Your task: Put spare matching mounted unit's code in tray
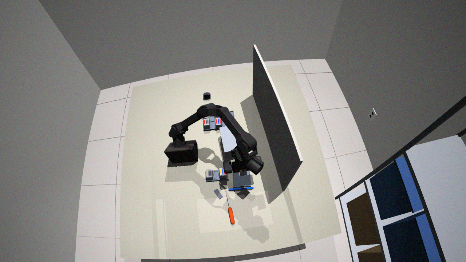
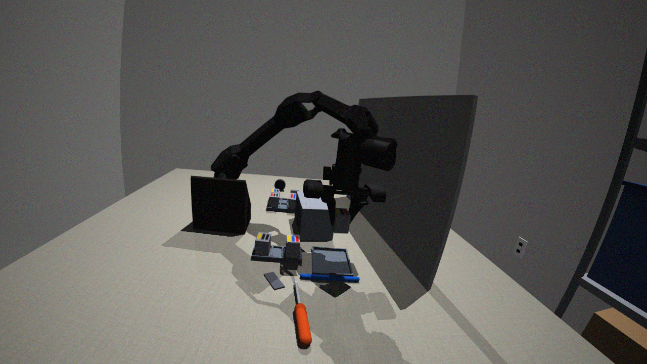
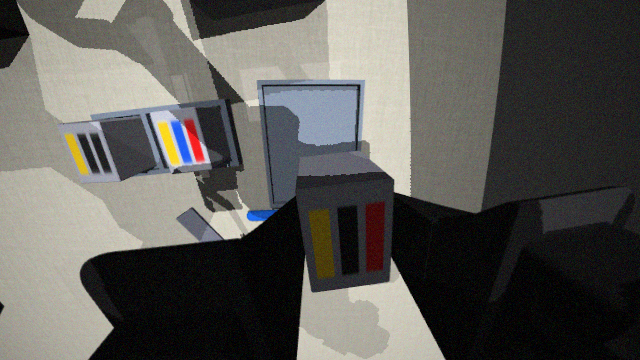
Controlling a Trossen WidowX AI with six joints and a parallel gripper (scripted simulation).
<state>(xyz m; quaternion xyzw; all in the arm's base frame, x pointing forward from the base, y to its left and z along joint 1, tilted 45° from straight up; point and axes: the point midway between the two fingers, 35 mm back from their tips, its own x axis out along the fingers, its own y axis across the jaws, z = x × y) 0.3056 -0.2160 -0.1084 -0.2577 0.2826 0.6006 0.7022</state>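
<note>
The grey tray lies 10 mm behind my gripper tip, 10 mm to the left of it and 110 mm below it. From my gripper tip the other things lie so: grey mounted unit (20 mm behind, 220 mm to the left, 60 mm below); grey spare (20 mm above); blue pen (30 mm behind, 70 mm to the right, 110 mm below).
</note>
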